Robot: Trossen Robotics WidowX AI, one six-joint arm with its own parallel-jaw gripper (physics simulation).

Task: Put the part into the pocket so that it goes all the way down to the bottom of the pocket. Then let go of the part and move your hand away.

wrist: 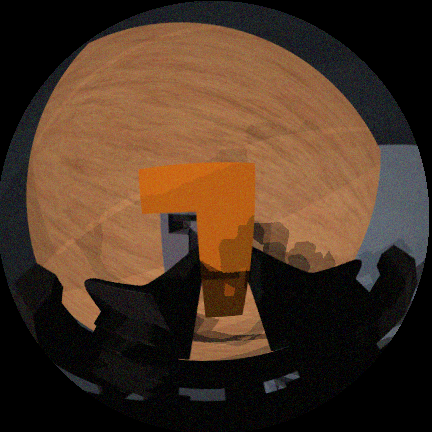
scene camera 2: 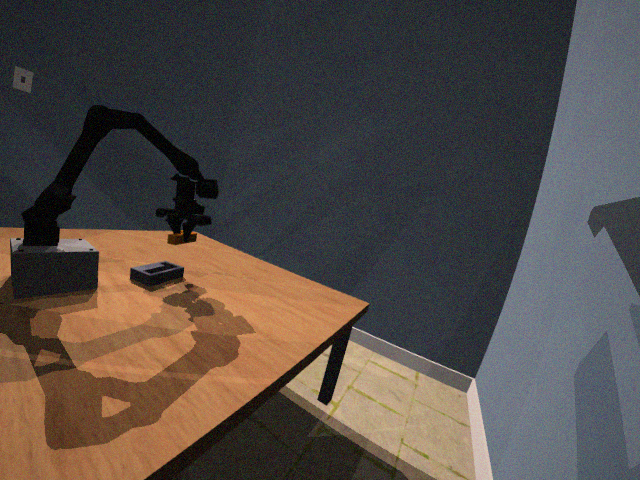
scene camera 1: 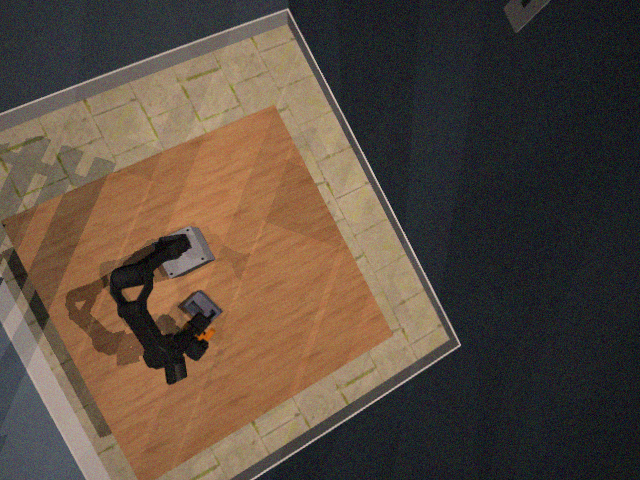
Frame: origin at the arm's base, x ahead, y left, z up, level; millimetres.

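Where they show: gripper, fingertip midpoint: (wrist: 221, 249) (scene camera 2: 181, 240) (scene camera 1: 196, 331); arm's base, link origin: (scene camera 2: 40, 243) (scene camera 1: 181, 243).
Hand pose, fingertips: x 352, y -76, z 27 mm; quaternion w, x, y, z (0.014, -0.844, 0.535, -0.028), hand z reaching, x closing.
Observation:
Each offset is from my fingertips to the top centre of the thing. Level surfaces: height alone.
The orange L-shaped part @(dx -2, dy +16, dz +25 mm) (scene camera 1: 206, 335) (scene camera 2: 175, 238) (wrist: 226, 200) is held level above the table. My gripper (scene camera 2: 184, 234) (wrist: 221, 249) is shut on the long leg of the part; its short leg points left in the wrist view. The grey block with the pocket @(dx -63, dy +12, dz -96 mm) (scene camera 1: 208, 301) (scene camera 2: 155, 277) (wrist: 175, 252) lies on the table. The part is apart from the block, beyond it in scene camera 2 and below it in scene camera 1, where the hand covers the block's lower corner. In the wrist view the part and left finger hide much of the block; the pocket floor is dark.
The arm's grey base box (scene camera 1: 195, 258) (scene camera 2: 54, 271) stands on the wooden table @(dz -132 mm) (scene camera 1: 289, 289) (scene camera 2: 289, 320) near the block. The arm's shadows fall across the table. A table edge and a dark leg (scene camera 2: 334, 369) show in scene camera 2.

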